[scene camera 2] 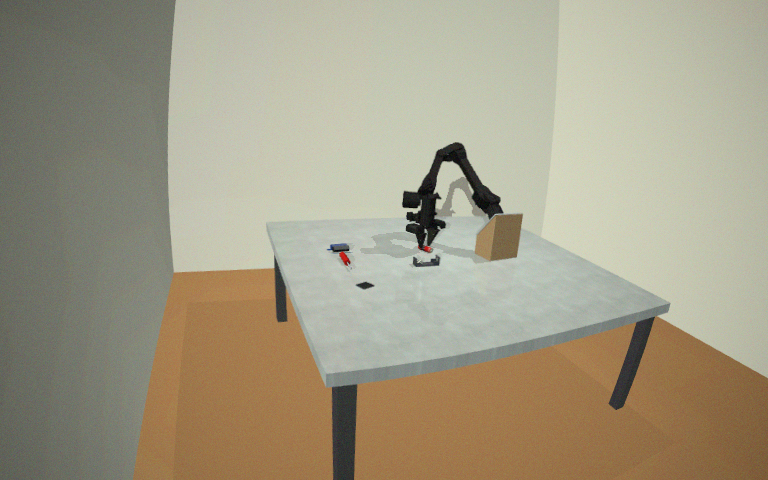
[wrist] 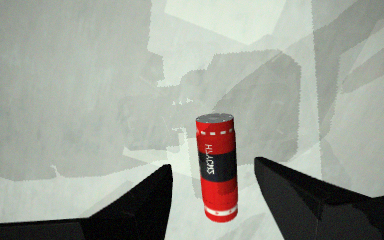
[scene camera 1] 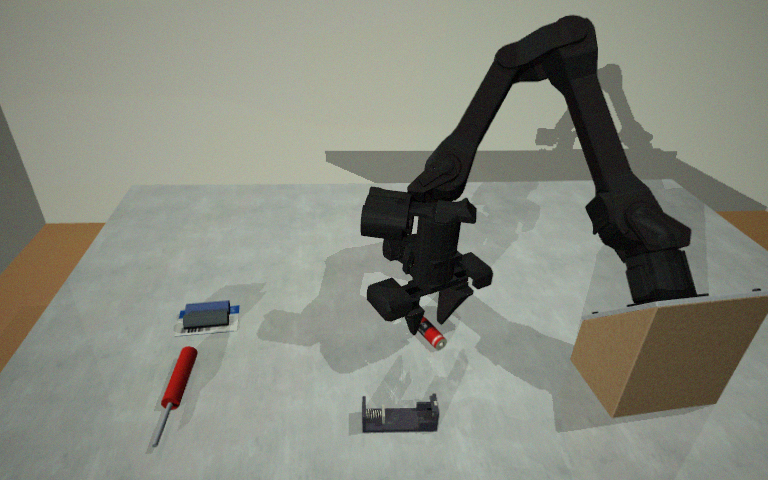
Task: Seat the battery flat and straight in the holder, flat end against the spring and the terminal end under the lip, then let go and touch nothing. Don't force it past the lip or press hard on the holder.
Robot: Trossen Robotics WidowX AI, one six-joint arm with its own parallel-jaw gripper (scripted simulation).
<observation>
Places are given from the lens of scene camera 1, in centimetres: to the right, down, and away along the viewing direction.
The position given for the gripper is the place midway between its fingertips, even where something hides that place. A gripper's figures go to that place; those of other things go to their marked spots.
gripper [scene camera 1: 426,328]: 6, 14, 79
red-handled screwdriver [scene camera 1: 172,397]: -27, 20, 66
</observation>
